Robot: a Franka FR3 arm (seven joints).
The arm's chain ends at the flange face. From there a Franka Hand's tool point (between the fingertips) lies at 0.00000 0.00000 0.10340 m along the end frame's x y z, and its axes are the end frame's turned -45 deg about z.
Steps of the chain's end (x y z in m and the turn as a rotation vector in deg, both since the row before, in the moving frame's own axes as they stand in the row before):
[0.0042 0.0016 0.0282 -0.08 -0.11 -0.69]
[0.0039 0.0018 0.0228 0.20 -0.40 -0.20]
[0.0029 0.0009 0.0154 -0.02 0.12 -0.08]
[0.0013 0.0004 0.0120 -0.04 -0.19 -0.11]
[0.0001 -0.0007 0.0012 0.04 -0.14 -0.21]
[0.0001 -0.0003 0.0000 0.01 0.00 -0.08]
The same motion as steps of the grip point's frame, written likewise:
[0.0016 0.0041 0.0282 0.02 -0.13 -0.69]
[0.0012 0.0033 0.0228 0.42 -0.14 -0.20]
[0.0015 0.0029 0.0154 -0.10 0.07 -0.08]
[0.0003 0.0010 0.0120 0.11 -0.16 -0.11]
[0.0004 -0.0007 0.0012 0.13 -0.07 -0.21]
[0.0003 -0.0002 0.0000 0.01 0.01 -0.08]

